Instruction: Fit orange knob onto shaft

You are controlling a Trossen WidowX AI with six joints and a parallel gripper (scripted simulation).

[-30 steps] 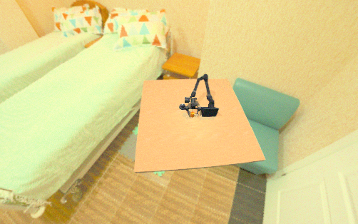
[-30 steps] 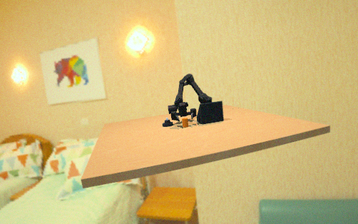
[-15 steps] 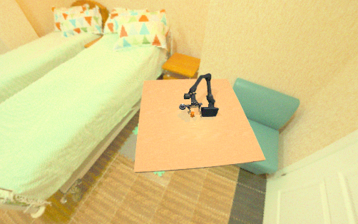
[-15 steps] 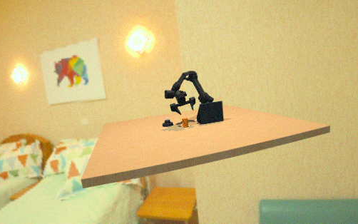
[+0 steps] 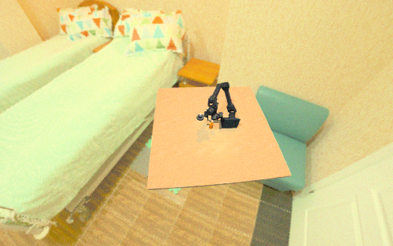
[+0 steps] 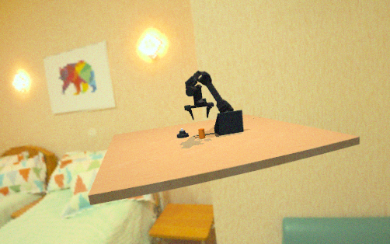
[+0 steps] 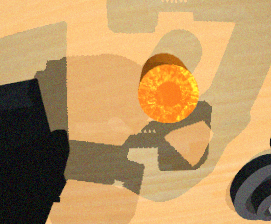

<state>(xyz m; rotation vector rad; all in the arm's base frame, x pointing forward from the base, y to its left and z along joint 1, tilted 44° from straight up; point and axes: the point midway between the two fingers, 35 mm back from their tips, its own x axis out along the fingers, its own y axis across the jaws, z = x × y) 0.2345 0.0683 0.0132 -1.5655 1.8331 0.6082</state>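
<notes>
Now: gripper tip 8 cm above the orange knob. Also, from my gripper tip: shaft 10 cm ahead, 15 cm to the right, 9 cm below.
</notes>
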